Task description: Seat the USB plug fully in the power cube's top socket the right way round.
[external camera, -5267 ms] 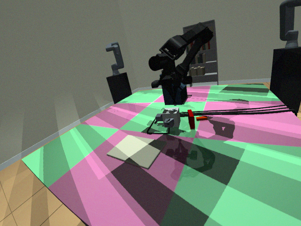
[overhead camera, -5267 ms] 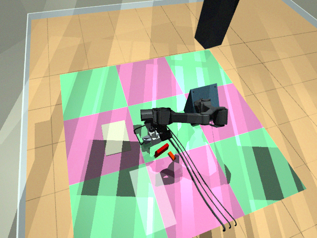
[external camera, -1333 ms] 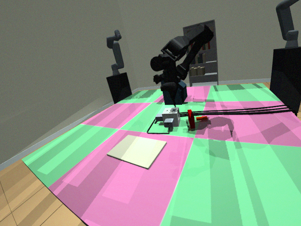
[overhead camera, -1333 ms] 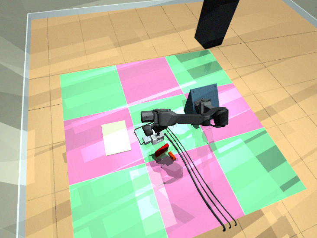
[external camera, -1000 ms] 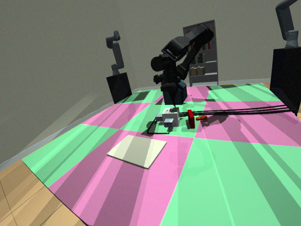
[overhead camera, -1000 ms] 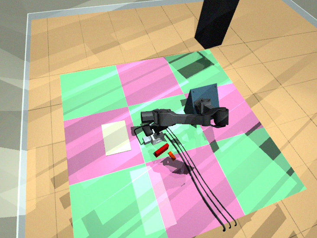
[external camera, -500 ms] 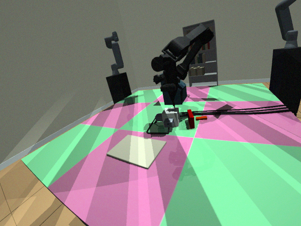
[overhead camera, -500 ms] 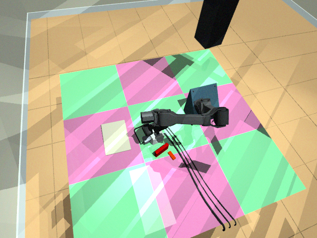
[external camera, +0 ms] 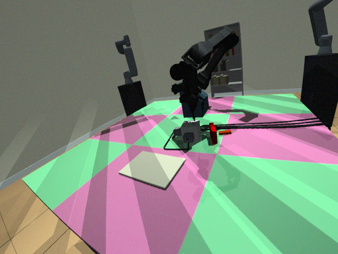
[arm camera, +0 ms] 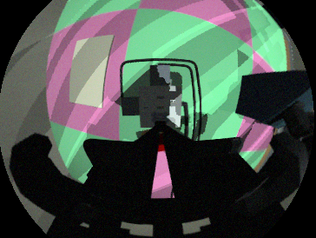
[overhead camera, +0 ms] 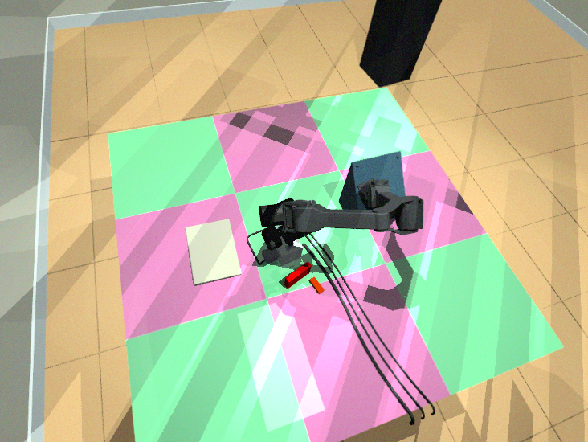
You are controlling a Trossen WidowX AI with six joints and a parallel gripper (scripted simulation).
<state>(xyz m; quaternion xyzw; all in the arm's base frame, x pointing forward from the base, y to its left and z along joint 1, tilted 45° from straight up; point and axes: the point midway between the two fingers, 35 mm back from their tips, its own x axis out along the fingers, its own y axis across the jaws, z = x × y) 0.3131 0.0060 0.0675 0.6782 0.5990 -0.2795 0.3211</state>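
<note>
Now: the red block 10 mm ahead of my gripper tip, 80 mm to the left of it and 100 mm below it. From my gripper tip the other things lie so: dark USB plug (20 mm below); then orange piece (40 mm behind, 130 mm to the left, 120 mm below); then flat white pad (230 mm ahead, 130 mm to the right, 120 mm below).
</note>
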